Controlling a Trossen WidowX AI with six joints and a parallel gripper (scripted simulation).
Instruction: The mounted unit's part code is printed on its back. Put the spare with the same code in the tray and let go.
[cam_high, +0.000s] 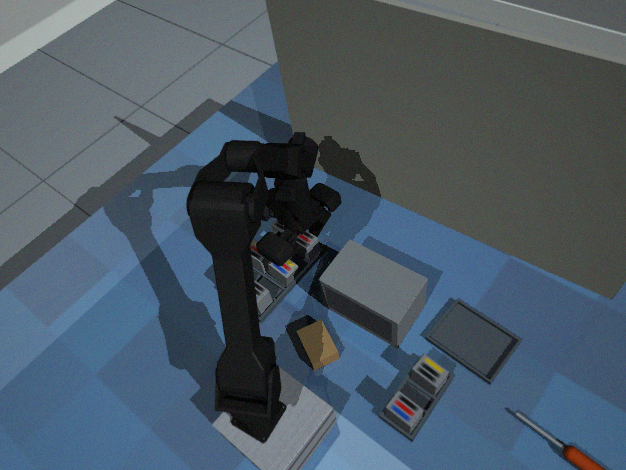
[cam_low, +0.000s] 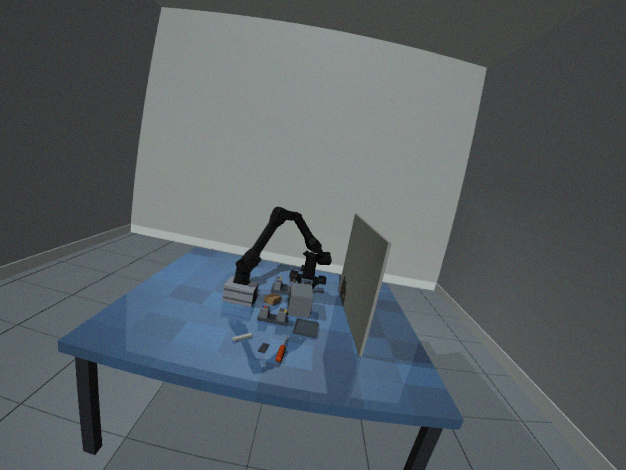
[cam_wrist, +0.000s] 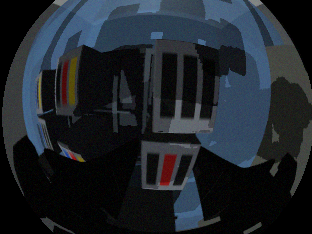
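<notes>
The dark flat tray is 3 cm behind my gripper tip, 36 cm to the right of it and 1 cm below it. The rest, counted from my gripper tip: grey mounted unit (5 cm behind, 17 cm to the right, 3 cm above); then tall grey panel (19 cm ahead, 20 cm to the right, 21 cm above); then cardboard box (17 cm behind, 13 cm to the right).
</notes>
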